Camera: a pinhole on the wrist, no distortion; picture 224 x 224 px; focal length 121.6 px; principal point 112.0 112.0 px. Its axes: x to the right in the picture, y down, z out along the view. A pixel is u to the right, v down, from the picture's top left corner.
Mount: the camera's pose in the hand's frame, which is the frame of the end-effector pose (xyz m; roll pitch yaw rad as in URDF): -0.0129 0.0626 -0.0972 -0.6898 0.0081 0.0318
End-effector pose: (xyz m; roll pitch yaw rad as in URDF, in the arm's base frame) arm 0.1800 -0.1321 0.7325 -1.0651 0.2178 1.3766
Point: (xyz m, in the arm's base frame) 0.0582 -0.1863 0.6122
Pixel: 87.6 113.9
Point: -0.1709 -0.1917 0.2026
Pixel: 117.6 207.8
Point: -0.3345 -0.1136 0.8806
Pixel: 88.1 34.9
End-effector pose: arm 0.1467 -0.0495 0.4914 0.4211 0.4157 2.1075
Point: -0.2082 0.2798 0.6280
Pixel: outside the picture
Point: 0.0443 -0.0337 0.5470
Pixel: 159.6 60.5
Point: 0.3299 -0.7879 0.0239
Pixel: behind the camera
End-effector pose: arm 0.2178 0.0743 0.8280 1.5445 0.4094 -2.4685
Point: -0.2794 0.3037 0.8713
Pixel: 166.0 29.3
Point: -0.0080 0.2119 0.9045
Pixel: 138.7 30.6
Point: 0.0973 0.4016 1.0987
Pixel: 55.9 63.8
